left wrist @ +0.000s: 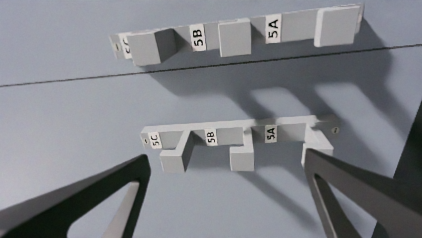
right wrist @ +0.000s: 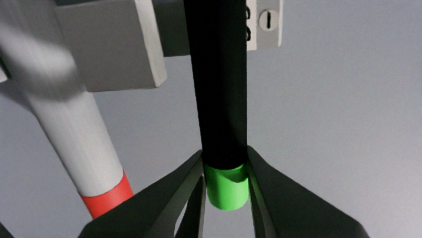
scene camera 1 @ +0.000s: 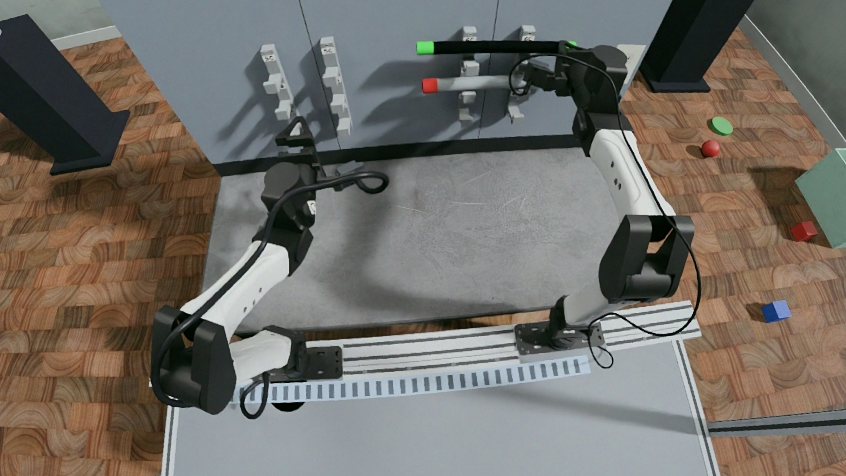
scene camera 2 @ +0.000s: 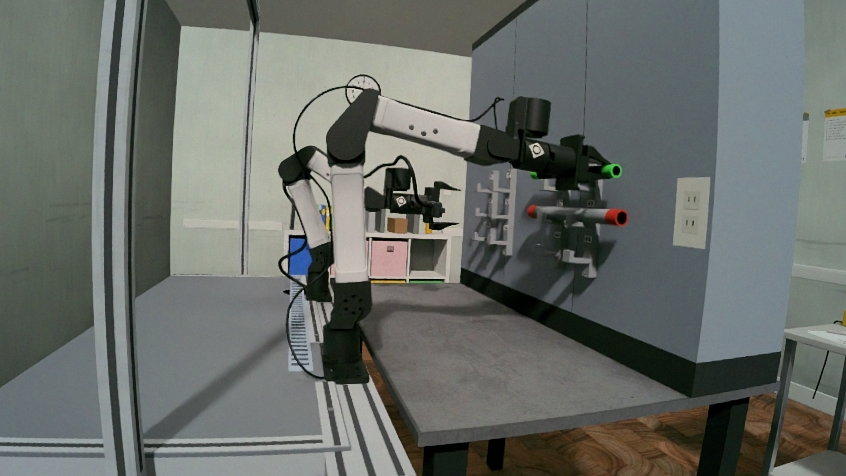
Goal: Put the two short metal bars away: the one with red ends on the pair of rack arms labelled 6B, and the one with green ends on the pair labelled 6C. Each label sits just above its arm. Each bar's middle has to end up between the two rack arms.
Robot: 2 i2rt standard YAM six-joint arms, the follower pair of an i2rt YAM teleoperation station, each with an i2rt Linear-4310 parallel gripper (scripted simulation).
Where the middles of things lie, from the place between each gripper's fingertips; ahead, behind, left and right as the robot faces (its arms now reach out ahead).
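Labels:
From my right hand: red-ended bar [scene camera 2: 615, 217], 90 mm below, 120 mm to the left, 10 mm ahead; rack strip [scene camera 1: 464, 98], 90 mm below, 190 mm to the left; outlet plate [scene camera 2: 699, 184], 70 mm below, 180 mm to the right, 40 mm ahead; green-ended bar [right wrist: 218, 43], 130 mm to the left, 10 mm ahead.
My left hand: 10 mm above the rack strip, 340 mm to the left of it, 110 mm short of it. From my left hand: green-ended bar, 90 mm above, 400 mm to the right, 110 mm ahead; outlet plate, 20 mm above, 720 mm to the right, 140 mm ahead; red-ended bar, 410 mm to the right, 110 mm ahead. Going by their middles, rack strip nearest to my left hand of the things named here.

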